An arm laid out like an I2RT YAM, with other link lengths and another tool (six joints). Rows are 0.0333 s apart.
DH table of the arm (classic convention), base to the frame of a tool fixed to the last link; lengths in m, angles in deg. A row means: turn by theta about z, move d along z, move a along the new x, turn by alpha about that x. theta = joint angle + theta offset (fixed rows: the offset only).
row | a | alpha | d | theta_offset
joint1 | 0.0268 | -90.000 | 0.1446 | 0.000
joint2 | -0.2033 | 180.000 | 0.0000 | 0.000
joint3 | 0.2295 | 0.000 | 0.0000 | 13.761
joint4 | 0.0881 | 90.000 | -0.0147 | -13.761
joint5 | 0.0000 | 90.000 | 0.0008 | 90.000
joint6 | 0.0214 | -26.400 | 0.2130 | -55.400
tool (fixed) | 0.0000 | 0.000 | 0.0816 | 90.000
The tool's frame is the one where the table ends.
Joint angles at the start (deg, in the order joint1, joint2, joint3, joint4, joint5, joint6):
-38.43, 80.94, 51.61, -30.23, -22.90, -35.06
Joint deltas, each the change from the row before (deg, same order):
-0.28, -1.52, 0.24, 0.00, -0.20, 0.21
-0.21, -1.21, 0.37, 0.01, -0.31, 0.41
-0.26, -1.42, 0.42, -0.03, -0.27, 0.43
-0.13, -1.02, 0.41, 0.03, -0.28, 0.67
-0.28, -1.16, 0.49, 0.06, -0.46, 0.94
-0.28, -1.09, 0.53, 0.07, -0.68, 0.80
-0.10, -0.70, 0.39, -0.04, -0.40, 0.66
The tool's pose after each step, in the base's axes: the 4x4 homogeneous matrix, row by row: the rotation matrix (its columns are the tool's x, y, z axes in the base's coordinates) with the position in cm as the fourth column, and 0 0 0 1 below. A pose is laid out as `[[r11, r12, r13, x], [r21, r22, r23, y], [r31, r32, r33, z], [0, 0, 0, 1]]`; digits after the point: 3 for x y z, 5 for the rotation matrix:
[[-0.64569, -0.66209, 0.38041, 38.993], [-0.76191, 0.52548, -0.37864, -19.248], [0.05080, -0.53432, -0.84375, -0.851], [0, 0, 0, 1]]
[[-0.65157, -0.64547, 0.39854, 39.395], [-0.75743, 0.52449, -0.38885, -19.598], [0.04196, -0.55523, -0.83064, 0.299], [0, 0, 0, 1]]
[[-0.65826, -0.62616, 0.41788, 39.785], [-0.75206, 0.52249, -0.40176, -20.018], [0.03323, -0.57873, -0.81484, 1.632], [0, 0, 0, 1]]
[[-0.66487, -0.60872, 0.43290, 40.128], [-0.74663, 0.52438, -0.40935, -20.281], [0.02217, -0.59538, -0.80314, 2.701], [0, 0, 0, 1]]
[[-0.67399, -0.58577, 0.45012, 40.487], [-0.73872, 0.52978, -0.41669, -20.607], [0.00562, -0.61336, -0.78978, 3.969], [0, 0, 0, 1]]
[[-0.67910, -0.56384, 0.47001, 40.882], [-0.73393, 0.53269, -0.42141, -20.826], [-0.01276, -0.63114, -0.77557, 5.271], [0, 0, 0, 1]]
[[-0.68244, -0.54967, 0.48180, 41.120], [-0.73050, 0.53592, -0.42328, -20.903], [-0.02554, -0.64082, -0.76727, 6.106], [0, 0, 0, 1]]

